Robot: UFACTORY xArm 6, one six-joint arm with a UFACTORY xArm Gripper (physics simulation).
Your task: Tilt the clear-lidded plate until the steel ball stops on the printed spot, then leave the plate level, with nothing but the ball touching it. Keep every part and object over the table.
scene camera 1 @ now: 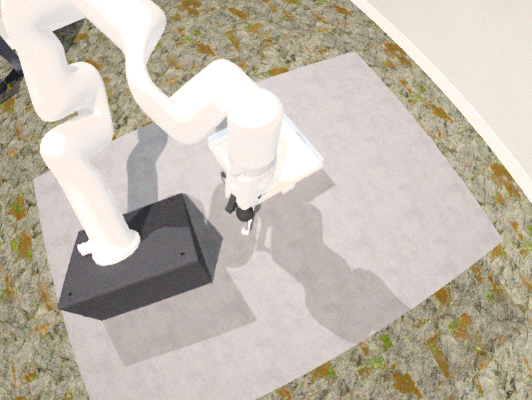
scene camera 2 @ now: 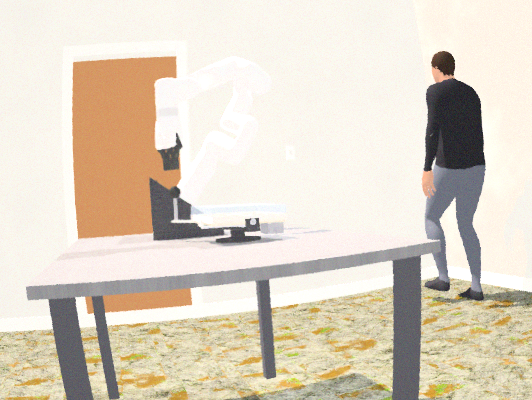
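The clear-lidded plate (scene camera 1: 306,159) (scene camera 2: 242,216) sits on a low black stand (scene camera 2: 238,238) and looks about level in the scene camera 2 view. A thin white post with a black round knob (scene camera 1: 244,214) (scene camera 2: 174,191) rises from an arm at the plate's side. My gripper (scene camera 1: 244,203) (scene camera 2: 171,168) points down with its fingers partly open and empty. It hangs a little above the knob, apart from it in the scene camera 2 view. The steel ball and the printed spot cannot be made out; glare and my arm hide part of the plate.
The black base block (scene camera 1: 150,240) (scene camera 2: 160,215) under my arm stands beside the plate on the grey table (scene camera 1: 425,225) (scene camera 2: 320,247). My arm arches over the plate's near side in the scene camera 1 view. A person (scene camera 2: 457,125) stands on the floor beyond the table.
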